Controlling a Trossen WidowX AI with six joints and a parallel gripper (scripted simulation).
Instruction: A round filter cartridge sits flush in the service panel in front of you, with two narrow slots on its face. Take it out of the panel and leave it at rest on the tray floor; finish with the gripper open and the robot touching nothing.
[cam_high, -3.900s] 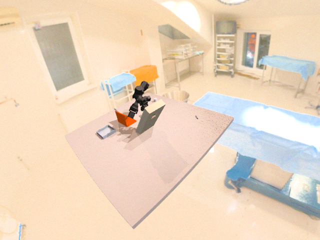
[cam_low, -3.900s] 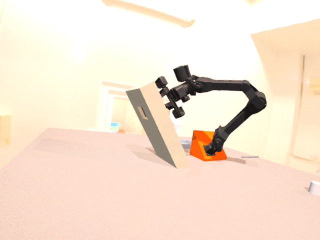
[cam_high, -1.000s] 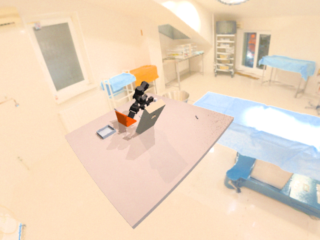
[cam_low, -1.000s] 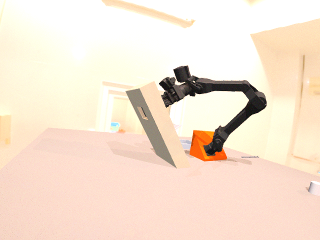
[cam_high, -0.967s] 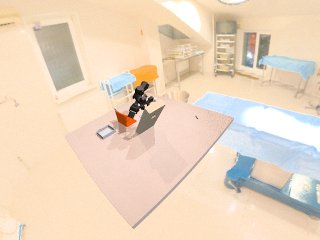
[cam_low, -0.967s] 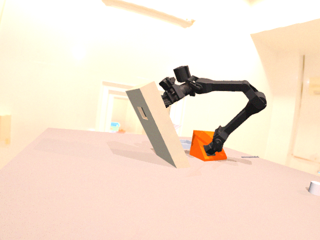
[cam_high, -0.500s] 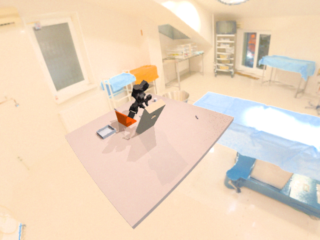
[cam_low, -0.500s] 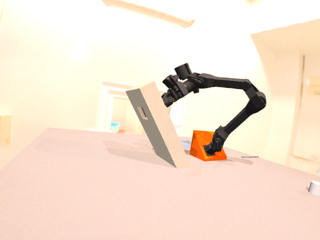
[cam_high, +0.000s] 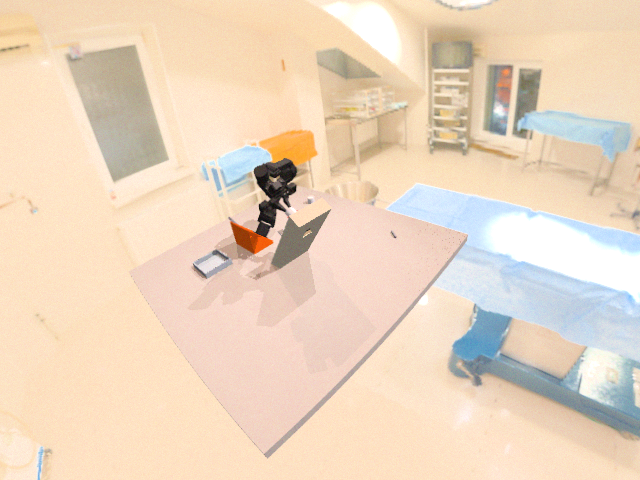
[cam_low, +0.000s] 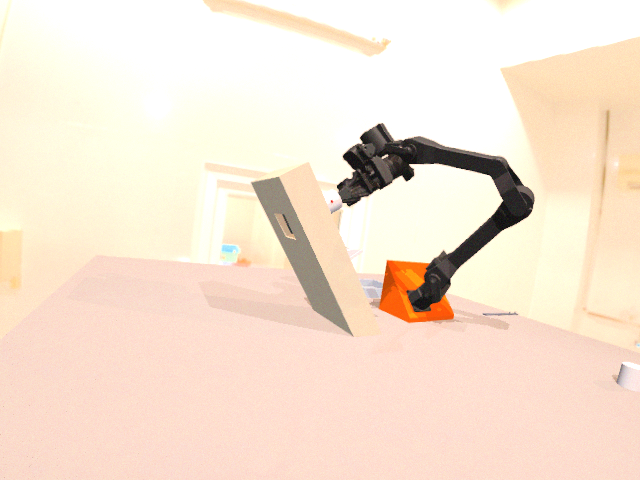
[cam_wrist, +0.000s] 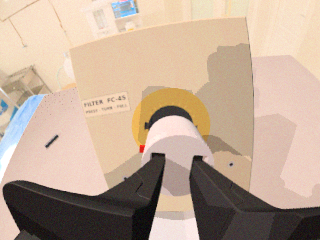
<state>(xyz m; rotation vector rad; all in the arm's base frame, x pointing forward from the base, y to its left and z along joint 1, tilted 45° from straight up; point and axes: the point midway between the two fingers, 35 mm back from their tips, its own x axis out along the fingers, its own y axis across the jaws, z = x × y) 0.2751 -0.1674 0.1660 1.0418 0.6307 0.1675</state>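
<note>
My gripper tip is 20 mm short of the service panel and 110 mm above it. From my gripper tip the other things lie so: white filter cartridge: 10 mm ahead, 10 mm below; then blue-grey tray: 350 mm behind, 280 mm to the right, 260 mm below; then dark item: 230 mm ahead, 440 mm to the left, 260 mm below.
</note>
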